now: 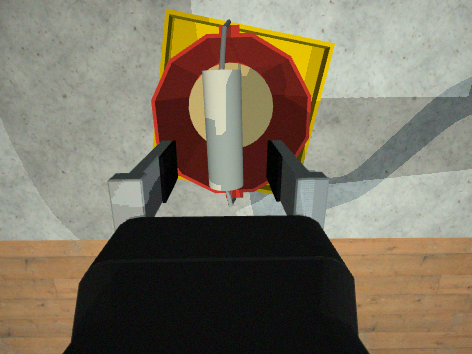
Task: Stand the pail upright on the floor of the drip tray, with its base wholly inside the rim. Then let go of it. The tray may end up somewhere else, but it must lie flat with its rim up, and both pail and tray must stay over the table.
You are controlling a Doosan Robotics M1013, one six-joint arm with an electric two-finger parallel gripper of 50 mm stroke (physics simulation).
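Frame: origin at the arm's base, x ahead, y left, z up, level; metres.
Seen in the pictures: gripper, between the fingertips: [222,159].
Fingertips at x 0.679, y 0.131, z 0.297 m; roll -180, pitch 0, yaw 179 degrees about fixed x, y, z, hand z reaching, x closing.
Observation:
Pixels of each thing's middle, then the offset from my fingertips to it. "*": a spot on its surface instead. Level surfaces: height alone.
- red pail, a spot on its surface: [285,85] * dx -0.080, dy -0.032, dz -0.248 m
- tan inner bottom, a spot on its surface: [257,107] * dx -0.051, dy +0.003, dz -0.331 m
- pale grey grip, middle of its body: [224,131] dx +0.001, dy +0.003, dz -0.111 m
- yellow drip tray, a spot on its surface: [327,65] * dx -0.159, dy -0.058, dz -0.324 m
- grey mottled table top, height of its surface: dz -0.356 m
A red pail [285,85] with a tan inner bottom [257,107] stands mouth up, seen from above. Its wire handle carries a pale grey grip [227,130], which lies across the middle of the mouth. The yellow drip tray [327,65] lies flat with its rim up, under the pail, turned slightly. The pail's outside base is hidden by its own wide mouth, so its exact place inside the rim does not show. My gripper [222,159] is open and empty, above the near part of the pail, with one finger to each side of the handle grip and apart from it.
The grey mottled table top [90,100] lies around the tray. Its near edge runs across below the pail, with the wooden plank floor [410,290] beyond it. Shadows fall across the table at the right.

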